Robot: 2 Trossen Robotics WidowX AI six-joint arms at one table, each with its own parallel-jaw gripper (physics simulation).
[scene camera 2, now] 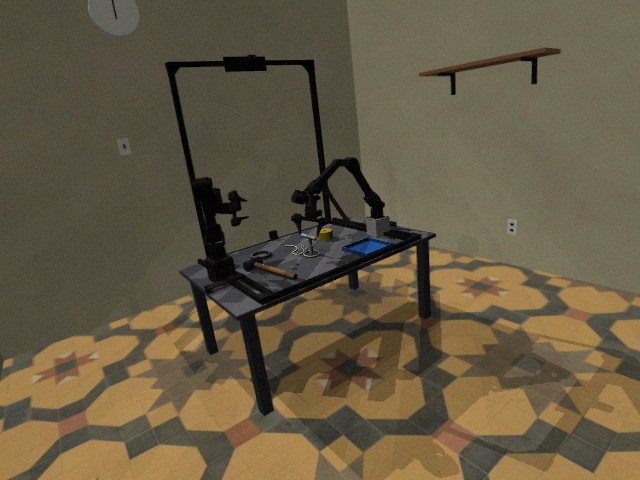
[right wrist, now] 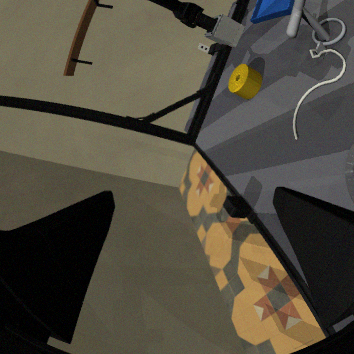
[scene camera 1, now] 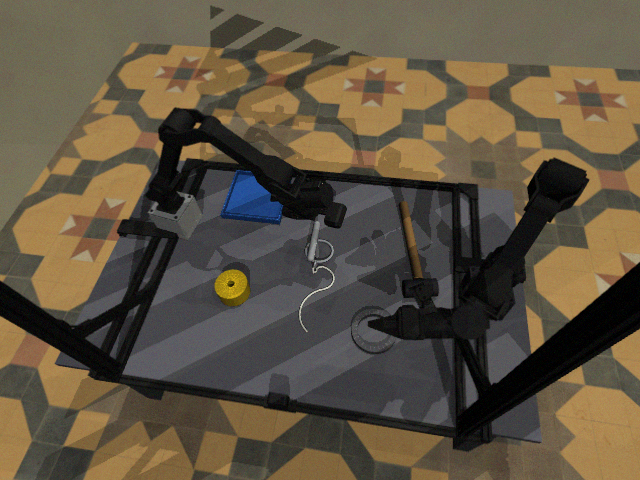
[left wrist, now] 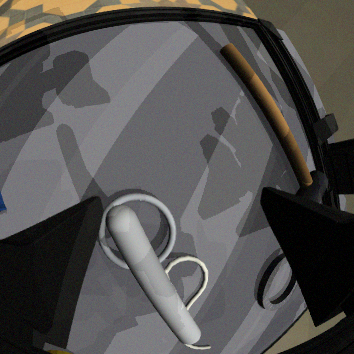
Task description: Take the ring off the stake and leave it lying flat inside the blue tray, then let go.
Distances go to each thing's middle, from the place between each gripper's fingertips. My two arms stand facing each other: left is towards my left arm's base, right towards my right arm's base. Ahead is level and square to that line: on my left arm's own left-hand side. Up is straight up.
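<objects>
The hammer (scene camera 1: 413, 255) is 370 mm ahead of my right hand, 60 mm to the right of it and 230 mm below it. Counting from my right hand still, I find the blue tray (scene camera 1: 247, 200) 420 mm ahead of it, 480 mm to the left of it and 240 mm below it, while the yellow spool (scene camera 1: 232, 287) is 90 mm ahead of it, 410 mm to the left of it and 230 mm below it. The grey stake (left wrist: 121, 221) is 260 mm ahead of that same right hand, 220 mm to the left of it and 230 mm below it.
Measured from my left hand, the hammer is 5 cm ahead of it, 26 cm to the right of it and 10 cm below it. The tray is 10 cm ahead of my left hand, 28 cm to the left of it and 11 cm below it, and the spool, from that left hand, is 23 cm behind it, 21 cm to the left of it and 10 cm below it. As for the stake, my left hand is 6 cm past it, 2 cm to the right of it and 10 cm above it.
</objects>
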